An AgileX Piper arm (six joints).
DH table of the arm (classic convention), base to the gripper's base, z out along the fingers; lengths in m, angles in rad. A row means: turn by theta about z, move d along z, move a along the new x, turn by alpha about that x. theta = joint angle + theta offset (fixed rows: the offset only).
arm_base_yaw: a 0  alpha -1.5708  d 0.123  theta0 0
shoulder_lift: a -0.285  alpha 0  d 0  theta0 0.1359
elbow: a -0.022  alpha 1.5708  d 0  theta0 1.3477
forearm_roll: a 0  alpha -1.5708  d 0.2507  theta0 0
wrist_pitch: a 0  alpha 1.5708  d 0  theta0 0
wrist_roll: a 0  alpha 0  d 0.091  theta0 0
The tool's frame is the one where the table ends.
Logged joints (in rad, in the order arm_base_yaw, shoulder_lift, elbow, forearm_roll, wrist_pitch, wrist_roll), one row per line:
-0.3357, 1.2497, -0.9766, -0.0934, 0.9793, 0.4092
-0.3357, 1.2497, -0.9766, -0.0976, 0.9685, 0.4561
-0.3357, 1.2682, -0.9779, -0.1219, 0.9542, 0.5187
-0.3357, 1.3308, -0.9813, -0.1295, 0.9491, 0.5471
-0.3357, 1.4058, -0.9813, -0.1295, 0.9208, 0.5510
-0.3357, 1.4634, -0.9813, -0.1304, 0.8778, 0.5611
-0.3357, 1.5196, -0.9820, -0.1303, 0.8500, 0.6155
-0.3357, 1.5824, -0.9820, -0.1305, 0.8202, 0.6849
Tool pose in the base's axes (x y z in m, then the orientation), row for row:
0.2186, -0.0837, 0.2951, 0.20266, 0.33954, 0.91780, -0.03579
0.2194, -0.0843, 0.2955, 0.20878, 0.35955, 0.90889, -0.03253
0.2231, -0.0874, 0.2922, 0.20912, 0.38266, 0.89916, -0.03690
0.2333, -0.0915, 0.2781, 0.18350, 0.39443, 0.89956, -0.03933
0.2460, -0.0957, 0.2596, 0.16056, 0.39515, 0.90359, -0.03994
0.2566, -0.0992, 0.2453, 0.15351, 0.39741, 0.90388, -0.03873
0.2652, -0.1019, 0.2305, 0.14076, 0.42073, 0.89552, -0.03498
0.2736, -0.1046, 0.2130, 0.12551, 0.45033, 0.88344, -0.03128
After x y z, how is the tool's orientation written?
As a quaternion, w x y z.
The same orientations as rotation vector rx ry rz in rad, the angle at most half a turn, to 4 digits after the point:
0.9478, 2.5619, -0.0999
1.0004, 2.5288, -0.0905
1.0645, 2.5012, -0.1026
1.1124, 2.5371, -0.1109
1.1286, 2.5808, -0.1141
1.1395, 2.5917, -0.1111
1.2150, 2.5862, -0.1010
1.3118, 2.5734, -0.0911

